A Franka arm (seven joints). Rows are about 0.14 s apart.
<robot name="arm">
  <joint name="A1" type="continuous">
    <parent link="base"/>
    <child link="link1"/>
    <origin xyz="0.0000 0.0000 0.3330"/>
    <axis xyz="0 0 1"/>
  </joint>
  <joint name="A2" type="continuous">
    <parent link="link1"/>
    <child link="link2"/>
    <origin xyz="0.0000 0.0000 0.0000"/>
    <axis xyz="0 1 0"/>
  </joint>
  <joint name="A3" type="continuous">
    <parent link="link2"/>
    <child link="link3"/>
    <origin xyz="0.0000 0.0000 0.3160"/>
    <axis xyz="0 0 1"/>
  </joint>
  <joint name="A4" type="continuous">
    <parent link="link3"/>
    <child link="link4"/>
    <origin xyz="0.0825 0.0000 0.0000"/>
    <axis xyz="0 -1 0"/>
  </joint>
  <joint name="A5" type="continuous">
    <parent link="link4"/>
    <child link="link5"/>
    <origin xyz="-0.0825 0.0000 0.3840"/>
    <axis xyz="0 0 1"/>
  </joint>
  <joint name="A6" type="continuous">
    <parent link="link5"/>
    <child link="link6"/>
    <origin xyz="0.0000 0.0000 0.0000"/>
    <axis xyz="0 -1 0"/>
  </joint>
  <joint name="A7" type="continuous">
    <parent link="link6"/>
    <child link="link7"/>
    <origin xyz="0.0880 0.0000 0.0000"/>
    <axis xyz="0 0 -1"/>
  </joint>
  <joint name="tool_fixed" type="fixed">
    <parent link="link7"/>
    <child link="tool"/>
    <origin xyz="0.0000 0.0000 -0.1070" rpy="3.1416 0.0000 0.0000"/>
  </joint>
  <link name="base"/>
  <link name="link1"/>
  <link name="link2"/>
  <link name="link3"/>
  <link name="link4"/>
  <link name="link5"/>
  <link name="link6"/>
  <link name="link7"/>
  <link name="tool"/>
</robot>
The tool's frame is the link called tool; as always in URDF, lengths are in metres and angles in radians. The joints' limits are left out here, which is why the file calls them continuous.
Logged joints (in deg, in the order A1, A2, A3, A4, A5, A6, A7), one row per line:
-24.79 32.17 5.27 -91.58 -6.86 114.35 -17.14
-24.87 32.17 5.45 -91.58 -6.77 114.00 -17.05
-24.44 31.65 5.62 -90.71 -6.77 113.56 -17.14
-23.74 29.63 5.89 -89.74 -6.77 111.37 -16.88
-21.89 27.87 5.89 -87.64 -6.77 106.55 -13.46
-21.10 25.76 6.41 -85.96 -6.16 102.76 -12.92
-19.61 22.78 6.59 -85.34 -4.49 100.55 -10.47
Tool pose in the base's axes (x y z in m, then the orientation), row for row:
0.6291 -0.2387 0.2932 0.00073 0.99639 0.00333 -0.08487
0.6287 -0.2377 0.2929 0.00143 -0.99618 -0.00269 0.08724
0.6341 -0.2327 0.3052 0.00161 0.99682 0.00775 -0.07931
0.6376 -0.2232 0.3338 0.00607 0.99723 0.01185 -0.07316
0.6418 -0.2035 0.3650 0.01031 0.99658 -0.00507 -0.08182
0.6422 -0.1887 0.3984 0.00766 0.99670 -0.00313 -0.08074
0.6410 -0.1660 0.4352 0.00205 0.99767 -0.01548 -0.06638
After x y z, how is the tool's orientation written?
As a quaternion, w x y z.
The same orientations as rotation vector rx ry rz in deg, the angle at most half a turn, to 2 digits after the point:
179.27 0.60 -15.27
-179.15 -0.48 15.69
179.24 1.39 -14.26
178.81 2.12 -13.12
178.22 -0.91 -14.63
178.54 -0.56 -14.46
179.35 -2.78 -11.93

